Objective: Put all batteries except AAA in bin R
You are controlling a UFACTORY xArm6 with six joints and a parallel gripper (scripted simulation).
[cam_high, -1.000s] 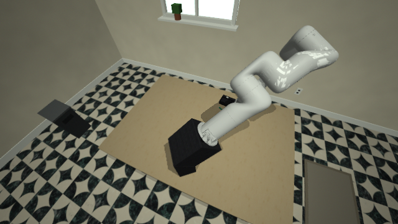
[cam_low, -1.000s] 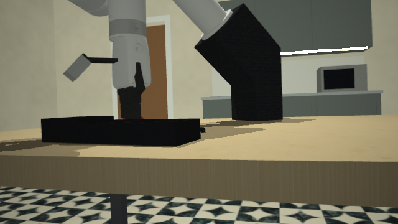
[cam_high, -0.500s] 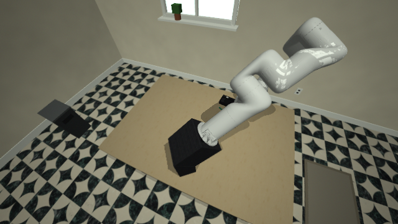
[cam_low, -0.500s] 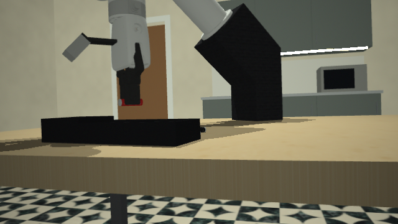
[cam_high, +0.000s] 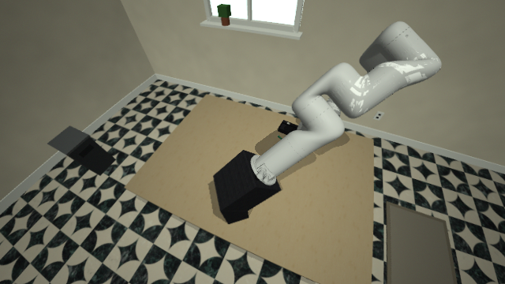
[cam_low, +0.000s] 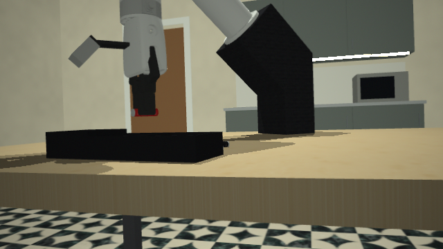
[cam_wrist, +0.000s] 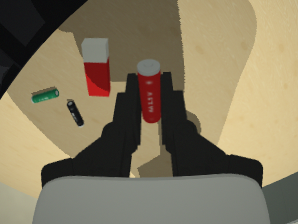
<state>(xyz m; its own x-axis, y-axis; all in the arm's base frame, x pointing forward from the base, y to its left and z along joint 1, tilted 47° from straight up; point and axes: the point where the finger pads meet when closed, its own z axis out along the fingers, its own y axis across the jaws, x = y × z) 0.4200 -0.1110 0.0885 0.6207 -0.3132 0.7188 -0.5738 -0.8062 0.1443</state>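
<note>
Right now my hand is 10 cm short of the blue block battery, 7 cm above it and 5 cm to the left of it. Round my hand: red battery: 2 cm below; black bin: 12 cm ahead, 6 cm below, 4 cm to the left; red thing: 8 cm below, 5 cm to the left, 3 cm ahead.
</note>
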